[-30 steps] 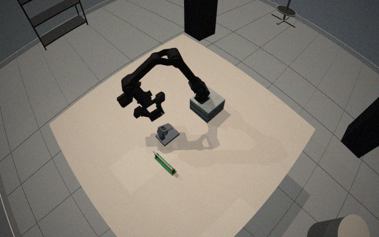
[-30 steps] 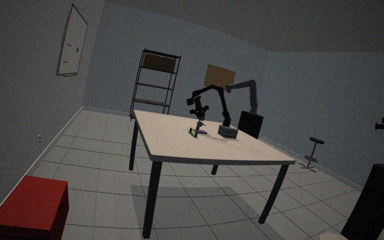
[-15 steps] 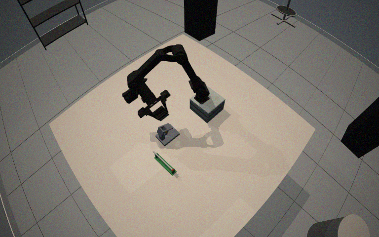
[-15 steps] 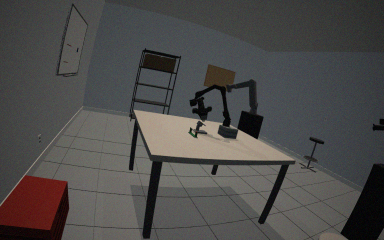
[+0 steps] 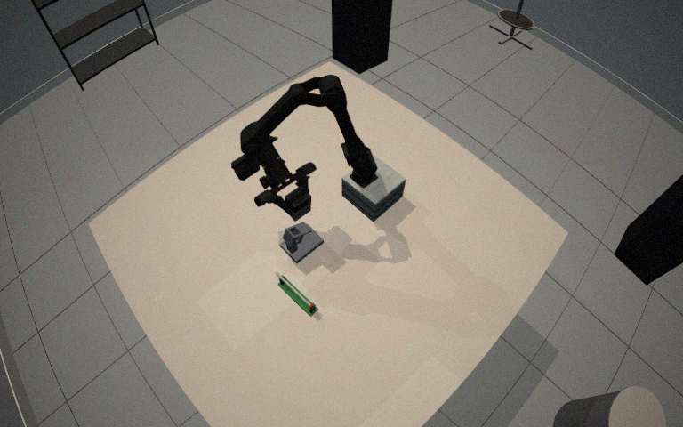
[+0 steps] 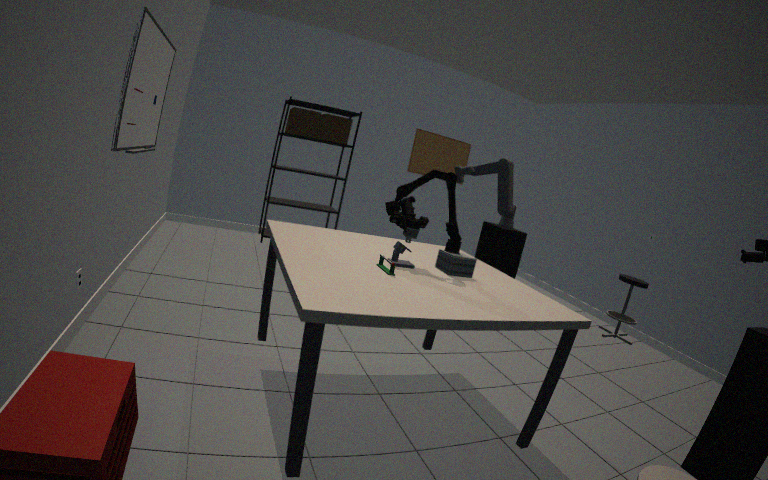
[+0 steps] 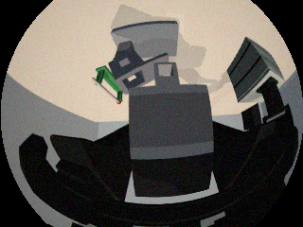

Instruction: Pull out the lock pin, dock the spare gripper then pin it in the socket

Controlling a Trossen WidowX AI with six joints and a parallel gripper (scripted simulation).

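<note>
Right now my gripper tip is 140 mm to the right of the green bracket, 140 mm short of it and 130 mm above it. From my gripper tip the other things lie so: grey mount 110 mm below, 30 mm ahead, 10 mm to the left; then spare gripper 10 mm to the right.
</note>
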